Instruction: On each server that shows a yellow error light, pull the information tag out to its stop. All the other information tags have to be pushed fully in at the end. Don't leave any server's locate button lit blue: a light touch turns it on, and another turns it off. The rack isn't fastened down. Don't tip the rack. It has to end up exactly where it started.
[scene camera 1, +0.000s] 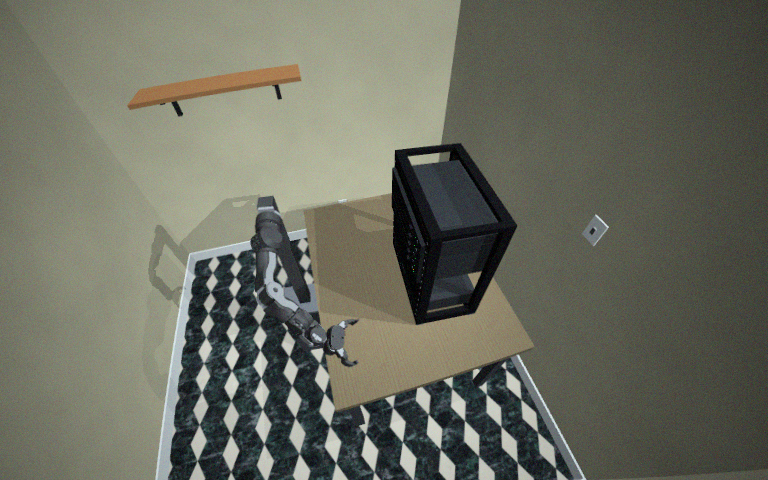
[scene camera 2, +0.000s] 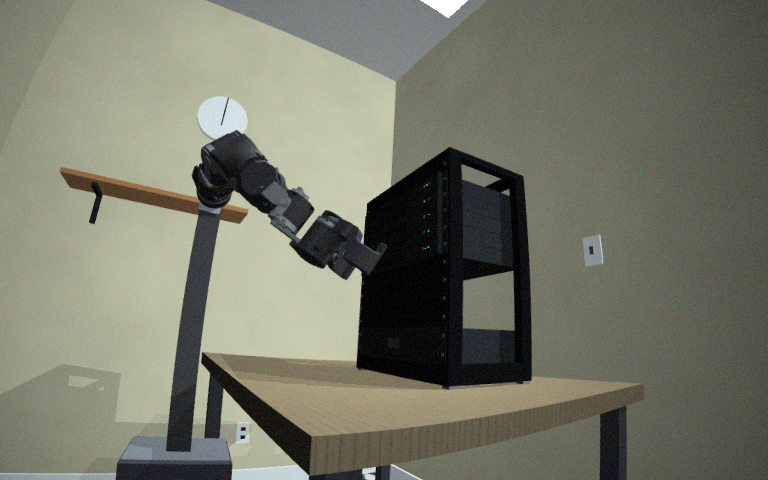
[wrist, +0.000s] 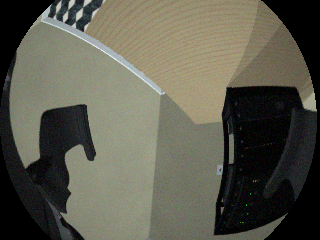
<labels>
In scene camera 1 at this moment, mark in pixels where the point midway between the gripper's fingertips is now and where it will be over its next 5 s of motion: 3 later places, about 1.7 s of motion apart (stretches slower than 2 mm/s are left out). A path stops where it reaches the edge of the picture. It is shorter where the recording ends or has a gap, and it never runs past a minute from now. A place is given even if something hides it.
My gripper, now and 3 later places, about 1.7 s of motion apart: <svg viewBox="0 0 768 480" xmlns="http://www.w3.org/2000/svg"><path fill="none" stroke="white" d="M356 342L363 281L372 251L403 262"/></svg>
</labels>
